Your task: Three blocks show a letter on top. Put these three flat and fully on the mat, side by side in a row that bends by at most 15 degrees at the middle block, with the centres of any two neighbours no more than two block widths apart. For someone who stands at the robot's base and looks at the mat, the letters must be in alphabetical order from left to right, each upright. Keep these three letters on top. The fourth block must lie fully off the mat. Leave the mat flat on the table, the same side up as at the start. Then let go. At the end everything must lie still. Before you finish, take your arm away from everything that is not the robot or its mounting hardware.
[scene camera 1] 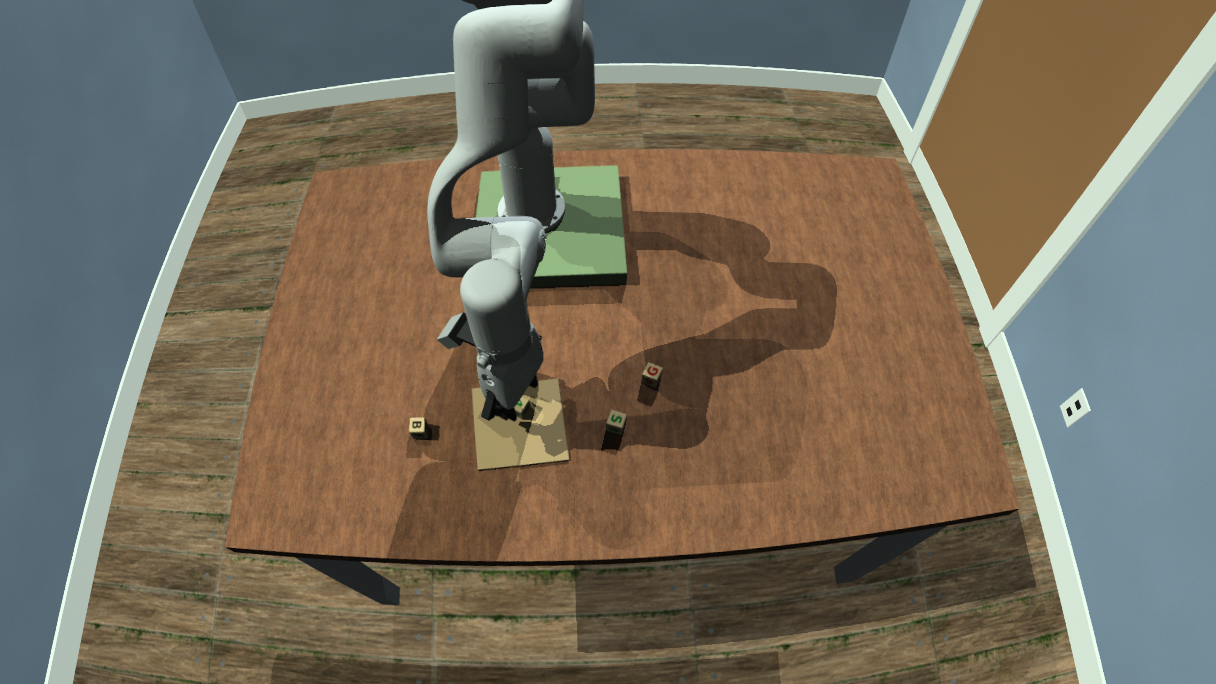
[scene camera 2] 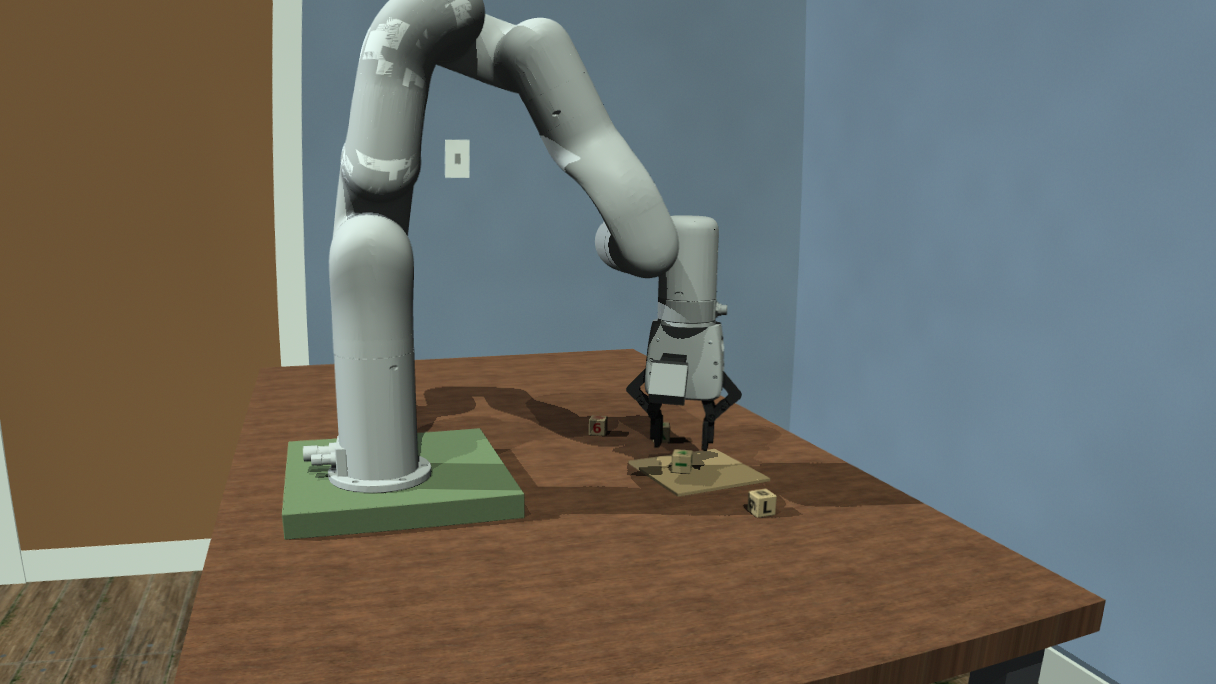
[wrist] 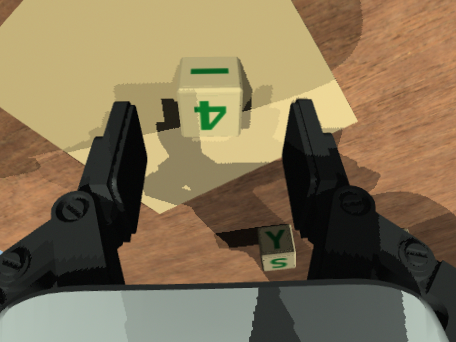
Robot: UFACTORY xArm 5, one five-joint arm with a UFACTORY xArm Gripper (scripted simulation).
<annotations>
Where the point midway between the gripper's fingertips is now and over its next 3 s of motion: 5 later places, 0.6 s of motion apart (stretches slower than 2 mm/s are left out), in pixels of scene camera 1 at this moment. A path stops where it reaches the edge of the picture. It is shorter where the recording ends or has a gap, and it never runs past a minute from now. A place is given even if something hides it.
My gripper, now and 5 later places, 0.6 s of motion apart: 517,399; 518,402; 520,408; 519,406; 513,380; 497,382
</annotations>
